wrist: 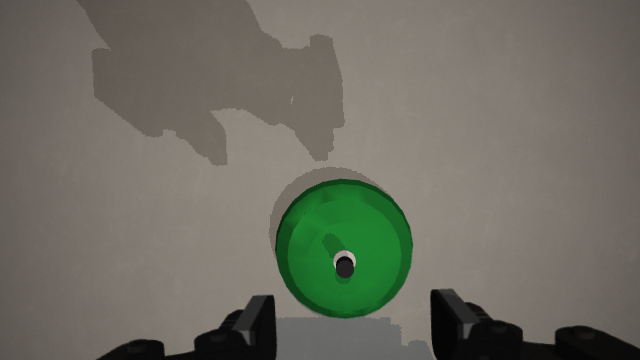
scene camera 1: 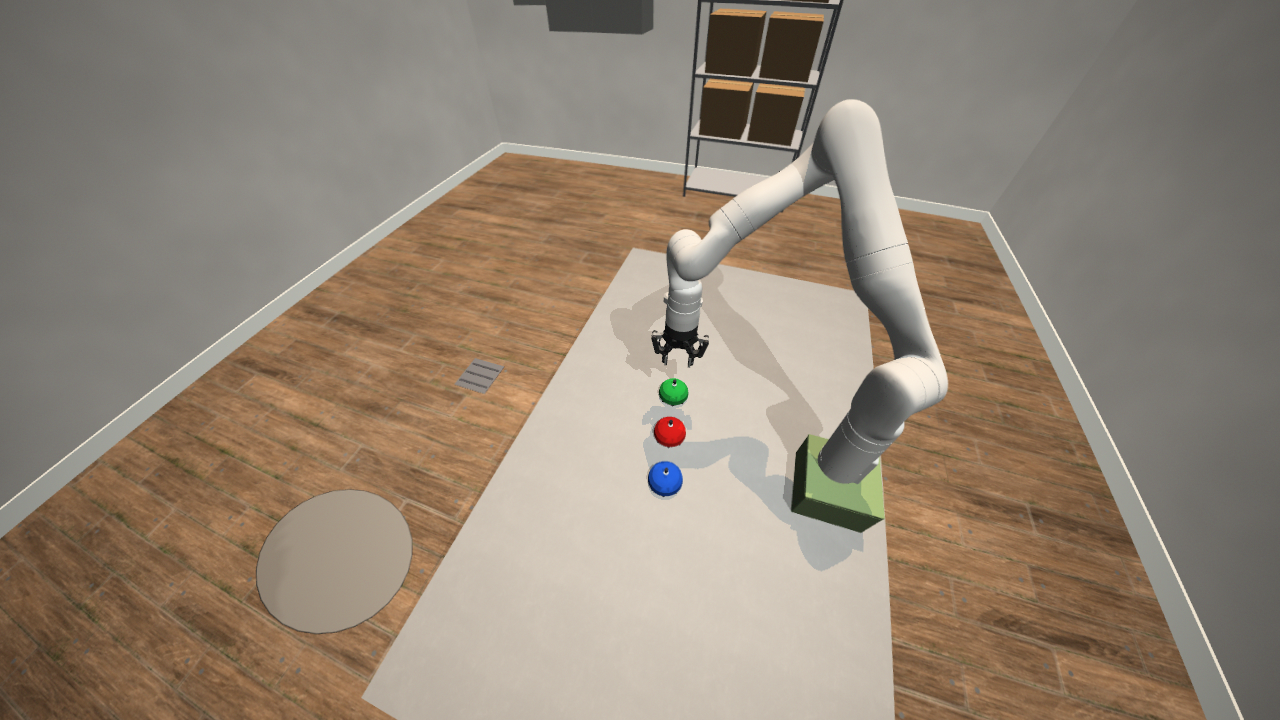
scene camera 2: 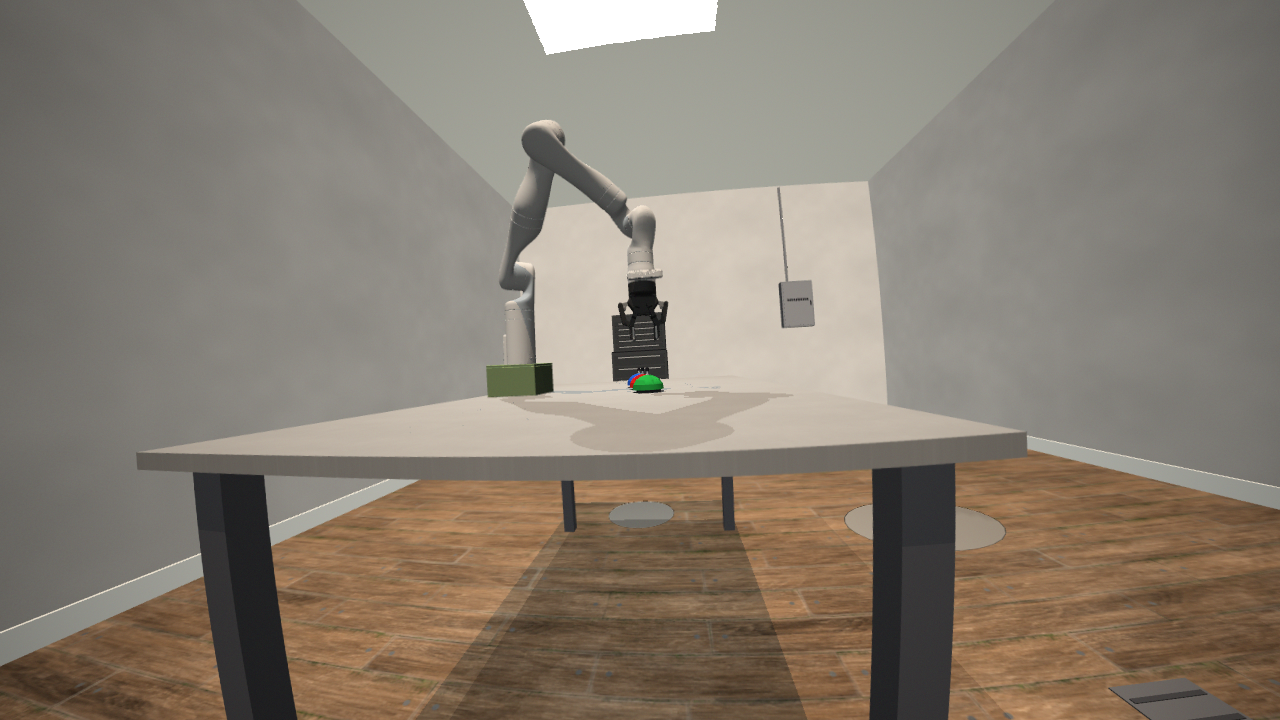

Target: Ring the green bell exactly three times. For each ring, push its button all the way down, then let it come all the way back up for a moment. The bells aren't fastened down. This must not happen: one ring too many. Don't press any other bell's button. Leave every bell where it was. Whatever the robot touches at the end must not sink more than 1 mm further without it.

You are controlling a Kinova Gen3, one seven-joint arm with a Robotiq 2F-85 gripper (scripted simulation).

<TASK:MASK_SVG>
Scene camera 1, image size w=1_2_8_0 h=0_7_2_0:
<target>my gripper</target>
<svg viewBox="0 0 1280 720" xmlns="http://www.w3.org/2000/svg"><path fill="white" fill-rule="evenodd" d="M665 319L665 330L660 333L656 330L652 332L651 340L655 353L662 354L662 363L667 365L668 353L673 348L684 349L689 355L688 368L690 368L690 366L693 366L695 357L703 357L709 345L709 336L698 336L698 326L688 332L675 331L667 325Z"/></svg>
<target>blue bell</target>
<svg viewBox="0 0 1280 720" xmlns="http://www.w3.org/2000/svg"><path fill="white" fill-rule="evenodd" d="M658 462L651 468L648 475L651 491L663 497L677 494L683 483L680 469L672 462Z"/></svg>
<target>red bell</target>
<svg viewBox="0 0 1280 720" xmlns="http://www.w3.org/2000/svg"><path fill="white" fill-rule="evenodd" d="M660 419L654 428L654 436L657 443L667 448L680 445L686 436L684 424L675 417Z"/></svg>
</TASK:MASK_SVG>
